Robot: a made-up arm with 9 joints. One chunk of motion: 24 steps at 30 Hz.
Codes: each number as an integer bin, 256 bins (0 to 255) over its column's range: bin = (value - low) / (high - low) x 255, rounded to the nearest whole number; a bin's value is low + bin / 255 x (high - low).
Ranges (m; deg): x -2.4..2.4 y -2.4..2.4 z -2.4..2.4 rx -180..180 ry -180..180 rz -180..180
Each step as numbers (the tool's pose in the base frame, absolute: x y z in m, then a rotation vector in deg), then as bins.
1 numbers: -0.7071 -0.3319 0.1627 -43.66 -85.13 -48.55
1 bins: 90 110 136 97 67 93
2 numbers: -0.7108 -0.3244 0.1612 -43.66 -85.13 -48.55
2 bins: 90 110 136 97 67 93
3 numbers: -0.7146 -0.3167 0.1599 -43.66 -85.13 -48.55
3 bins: 90 111 136 97 67 93
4 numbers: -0.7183 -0.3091 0.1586 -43.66 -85.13 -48.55
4 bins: 89 111 136 97 67 93
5 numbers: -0.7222 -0.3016 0.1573 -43.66 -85.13 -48.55
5 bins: 89 111 136 97 67 93
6 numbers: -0.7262 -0.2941 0.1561 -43.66 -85.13 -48.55
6 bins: 89 112 136 97 67 93
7 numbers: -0.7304 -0.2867 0.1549 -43.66 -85.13 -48.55
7 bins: 89 112 136 97 67 93
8 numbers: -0.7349 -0.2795 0.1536 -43.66 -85.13 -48.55
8 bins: 88 113 136 97 67 93
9 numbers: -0.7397 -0.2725 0.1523 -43.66 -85.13 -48.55
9 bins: 88 113 136 97 67 93
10 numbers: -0.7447 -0.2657 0.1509 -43.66 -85.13 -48.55
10 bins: 88 113 136 97 67 93
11 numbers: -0.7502 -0.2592 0.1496 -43.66 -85.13 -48.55
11 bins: 88 114 135 97 67 93
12 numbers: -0.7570 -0.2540 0.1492 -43.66 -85.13 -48.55
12 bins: 87 114 135 97 67 93
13 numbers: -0.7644 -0.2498 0.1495 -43.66 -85.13 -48.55
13 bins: 87 114 135 97 67 93
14 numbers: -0.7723 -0.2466 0.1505 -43.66 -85.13 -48.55
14 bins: 86 114 135 97 67 93
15 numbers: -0.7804 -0.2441 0.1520 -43.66 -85.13 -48.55
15 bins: 86 115 136 97 67 93
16 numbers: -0.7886 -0.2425 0.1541 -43.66 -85.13 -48.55
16 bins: 86 115 136 97 67 93
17 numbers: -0.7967 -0.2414 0.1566 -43.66 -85.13 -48.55
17 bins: 85 115 136 97 67 93
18 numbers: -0.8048 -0.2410 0.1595 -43.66 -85.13 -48.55
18 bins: 85 115 136 97 67 93
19 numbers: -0.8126 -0.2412 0.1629 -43.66 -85.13 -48.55
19 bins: 84 115 136 97 67 93
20 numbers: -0.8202 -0.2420 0.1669 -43.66 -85.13 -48.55
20 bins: 84 115 136 97 67 93
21 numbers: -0.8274 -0.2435 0.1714 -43.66 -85.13 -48.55
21 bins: 84 115 137 97 67 93
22 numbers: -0.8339 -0.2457 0.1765 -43.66 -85.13 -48.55
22 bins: 83 114 137 97 67 93
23 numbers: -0.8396 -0.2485 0.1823 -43.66 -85.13 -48.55
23 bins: 83 114 137 97 67 93
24 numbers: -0.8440 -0.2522 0.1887 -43.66 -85.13 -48.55
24 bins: 83 114 138 97 67 93
